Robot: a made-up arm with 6 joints.
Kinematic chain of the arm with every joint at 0, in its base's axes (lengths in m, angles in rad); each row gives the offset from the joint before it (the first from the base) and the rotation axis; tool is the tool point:
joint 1: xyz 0 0 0.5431 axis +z
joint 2: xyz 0 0 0 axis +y
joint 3: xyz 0 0 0.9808 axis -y
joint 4: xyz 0 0 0 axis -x
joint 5: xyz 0.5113 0 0 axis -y
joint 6: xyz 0 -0.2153 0 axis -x
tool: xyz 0 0 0
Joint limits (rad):
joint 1: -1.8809..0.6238
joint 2: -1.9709..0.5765
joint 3: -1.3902..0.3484
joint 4: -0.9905..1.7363
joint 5: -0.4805..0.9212
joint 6: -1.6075..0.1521
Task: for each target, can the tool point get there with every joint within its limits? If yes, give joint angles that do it. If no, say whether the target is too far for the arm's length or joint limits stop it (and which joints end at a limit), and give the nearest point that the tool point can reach.
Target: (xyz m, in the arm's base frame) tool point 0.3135 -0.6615 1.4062
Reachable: yes | joints -0.8309 0.2029 0.0492 -0.0909 0.0049 -1.0952
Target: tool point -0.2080 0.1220 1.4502
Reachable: yes | joints -1.4586 -0.7090 -0.5753 0.4589 0.4002 -0.5907
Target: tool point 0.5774 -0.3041 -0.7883
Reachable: no: joint limits stop it (at a limit: joint 1, joint 2, joint 3, joint 4) | nearest point -0.2371 -0.3161 0.2910 | short by 1.352 m
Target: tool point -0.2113 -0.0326 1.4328
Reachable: yes | joints -1.4580 -0.5364 -0.3927 -0.1251 -0.1895 -0.0046
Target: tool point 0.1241 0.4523 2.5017
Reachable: no: too far | nearest point 0.0873 0.3183 1.9216 | short by 0.597 m
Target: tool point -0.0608 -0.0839 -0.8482
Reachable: no: joint limits stop it (at a limit: joint 1, joint 2, joint 3, joint 4) | nearest point -0.2371 -0.3161 0.2910 | short by 1.176 m
